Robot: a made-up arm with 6 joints.
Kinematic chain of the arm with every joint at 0, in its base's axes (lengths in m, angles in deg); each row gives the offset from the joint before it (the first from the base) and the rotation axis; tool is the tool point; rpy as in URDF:
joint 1: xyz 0 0 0.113 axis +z
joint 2: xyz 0 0 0 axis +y
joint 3: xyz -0.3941 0 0.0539 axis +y
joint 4: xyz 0.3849 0 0.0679 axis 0.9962 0 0.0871
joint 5: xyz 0 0 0 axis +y
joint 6: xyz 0.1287 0 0.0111 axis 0.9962 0 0.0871
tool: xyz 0 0 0 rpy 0 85 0
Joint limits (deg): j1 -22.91..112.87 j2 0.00..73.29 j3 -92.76..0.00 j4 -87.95..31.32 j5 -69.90..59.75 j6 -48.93..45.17
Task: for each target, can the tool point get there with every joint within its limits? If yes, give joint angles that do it. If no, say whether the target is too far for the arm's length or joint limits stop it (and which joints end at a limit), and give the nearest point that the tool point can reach.
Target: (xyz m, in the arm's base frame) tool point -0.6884 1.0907 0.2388
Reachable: no: too far | nearest point -0.1983 0.3997 0.4044 | short by 0.863 m
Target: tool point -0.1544 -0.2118 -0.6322
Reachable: no: joint limits stop it (at a limit: joint 1, joint 2, joint 3) | nearest point 0.0655 -0.0699 0.0365 | short by 0.718 m
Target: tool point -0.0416 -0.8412 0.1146
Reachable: no: joint limits stop it (at a limit: joint 2, joint 3, joint 5) | nearest point -0.0300 -0.6059 0.5758 | short by 0.518 m
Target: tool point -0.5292 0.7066 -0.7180
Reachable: no: too far | nearest point -0.1187 0.2203 0.0918 | short by 1.030 m
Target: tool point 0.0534 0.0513 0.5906
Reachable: yes | joints 47.59 19.50 -42.73 11.52 -10.95 20.71
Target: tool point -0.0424 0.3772 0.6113
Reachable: yes | joints 88.88 65.66 -64.04 -42.77 -34.65 36.55
